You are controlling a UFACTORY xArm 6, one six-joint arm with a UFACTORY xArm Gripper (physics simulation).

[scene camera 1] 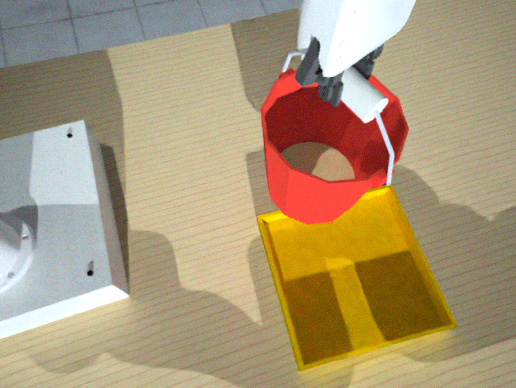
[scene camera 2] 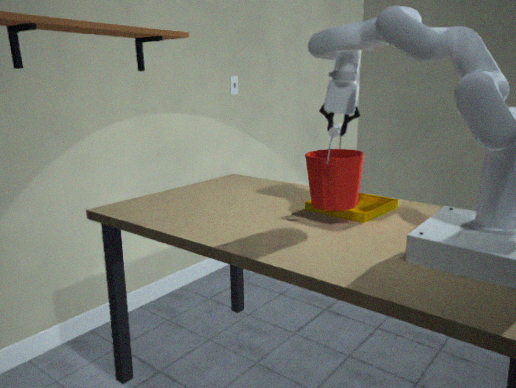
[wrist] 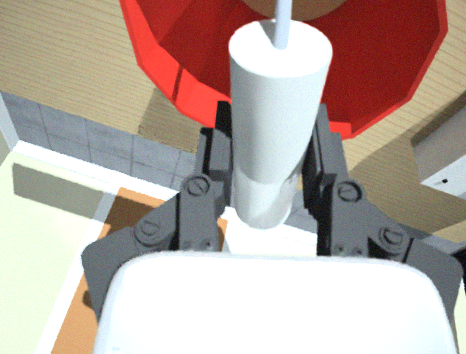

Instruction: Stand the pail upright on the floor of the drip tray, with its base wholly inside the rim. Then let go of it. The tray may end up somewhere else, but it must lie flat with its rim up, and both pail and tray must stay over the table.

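Where they show: gripper, between the fingertips: [scene camera 1: 341, 88] [scene camera 2: 336, 134] [wrist: 268, 123]; arm's base, origin of its link: [scene camera 2: 494, 226].
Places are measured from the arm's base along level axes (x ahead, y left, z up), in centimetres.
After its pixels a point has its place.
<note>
The red pail [scene camera 1: 300, 196] @(x 42.9, y -12.9, z 8.3 cm) [scene camera 2: 334, 180] @(x 45.9, y 0.6, z 7.9 cm) [wrist: 380, 60] @(x 41.1, y -5.9, z 10.6 cm) is upright, hanging by its wire bail. My gripper [scene camera 1: 350, 82] @(x 49.1, y -7.3, z 21.8 cm) [scene camera 2: 337, 131] @(x 49.1, y -7.3, z 21.8 cm) [wrist: 268, 123] @(x 49.1, y -7.3, z 21.8 cm) is shut on the bail's white grip [scene camera 1: 366, 99] @(x 48.9, y -11.5, z 24.7 cm) [wrist: 275, 130] @(x 49.3, y -10.2, z 24.9 cm), above the pail's mouth. The yellow drip tray [scene camera 1: 320, 240] @(x 47.3, y -16.3, z -7.5 cm) [scene camera 2: 364, 216] @(x 38.7, y -8.8, z -5.6 cm) lies flat on the table, rim up. In scene camera 1 the pail's lower part covers a stretch of the tray's far rim; in scene camera 2 it covers the tray's left part. The pail hides that rim, and the height of its base above the tray cannot be told exactly. The tray does not show in the wrist view.
The wooden table [scene camera 1: 190, 175] @(x 31.1, y 4.9, z -7.9 cm) [scene camera 2: 200, 215] @(x 93.1, y 12.2, z -7.9 cm) carries the arm's pale base block [scene camera 1: 65, 175] @(x 12.5, y 8.6, z 0.0 cm) [scene camera 2: 450, 245] @(x 7.3, y 19.4, z -0.7 cm), left of the tray in scene camera 1. The table's edge and tiled floor [scene camera 1: 100, 25] lie beyond the pail there. A wall shelf [scene camera 2: 95, 27] hangs at upper left in scene camera 2.
</note>
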